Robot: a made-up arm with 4 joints. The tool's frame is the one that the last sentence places.
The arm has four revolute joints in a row. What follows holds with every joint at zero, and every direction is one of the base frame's.
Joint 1 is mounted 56.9 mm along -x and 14.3 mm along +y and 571.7 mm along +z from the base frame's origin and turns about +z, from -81.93 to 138.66 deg.
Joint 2 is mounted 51.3 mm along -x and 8.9 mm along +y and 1.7 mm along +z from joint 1 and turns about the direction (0.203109, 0.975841, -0.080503), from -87.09 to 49.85 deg.
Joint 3 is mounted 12.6 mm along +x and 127.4 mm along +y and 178.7 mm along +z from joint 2 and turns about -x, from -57.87 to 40.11 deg.
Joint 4 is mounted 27 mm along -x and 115.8 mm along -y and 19.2 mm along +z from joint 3 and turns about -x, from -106 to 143.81 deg.
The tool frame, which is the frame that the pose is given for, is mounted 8.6 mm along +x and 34.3 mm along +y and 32 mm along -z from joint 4; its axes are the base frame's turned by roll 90, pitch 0 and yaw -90 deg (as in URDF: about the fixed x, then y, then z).
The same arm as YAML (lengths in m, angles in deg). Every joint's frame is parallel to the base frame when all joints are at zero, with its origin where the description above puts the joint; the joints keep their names.
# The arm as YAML. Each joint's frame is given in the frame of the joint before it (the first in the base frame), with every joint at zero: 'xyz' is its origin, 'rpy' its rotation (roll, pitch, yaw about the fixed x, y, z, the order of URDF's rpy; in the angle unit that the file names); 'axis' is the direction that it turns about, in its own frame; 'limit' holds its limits. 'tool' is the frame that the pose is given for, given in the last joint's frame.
units:
  length: m
  angle: deg
joints:
  - name: joint 1
    type: revolute
    origin:
      xyz: [-0.0569, 0.0143, 0.5717]
      rpy: [0.0, 0.0, 0.0]
    axis: [0.0, 0.0, 1.0]
    limit:
      lower: -81.93
      upper: 138.66
  - name: joint 2
    type: revolute
    origin:
      xyz: [-0.0513, 0.0089, 0.0017]
      rpy: [0.0, 0.0, 0.0]
    axis: [0.203109, 0.975841, -0.080503]
    limit:
      lower: -87.09
      upper: 49.85
  - name: joint 3
    type: revolute
    origin:
      xyz: [0.0126, 0.1274, 0.1787]
      rpy: [0.0, 0.0, 0.0]
    axis: [-1.0, 0.0, 0.0]
    limit:
      lower: -57.87
      upper: 40.11
  - name: joint 4
    type: revolute
    origin:
      xyz: [-0.027, -0.1158, 0.0192]
      rpy: [0.0, 0.0, 0.0]
    axis: [-1.0, 0.0, 0.0]
    limit:
      lower: -106.0
      upper: 143.81
tool:
  origin:
    xyz: [0.0086, 0.0343, -0.032]
    rpy: [90.0, 0.0, -90.0]

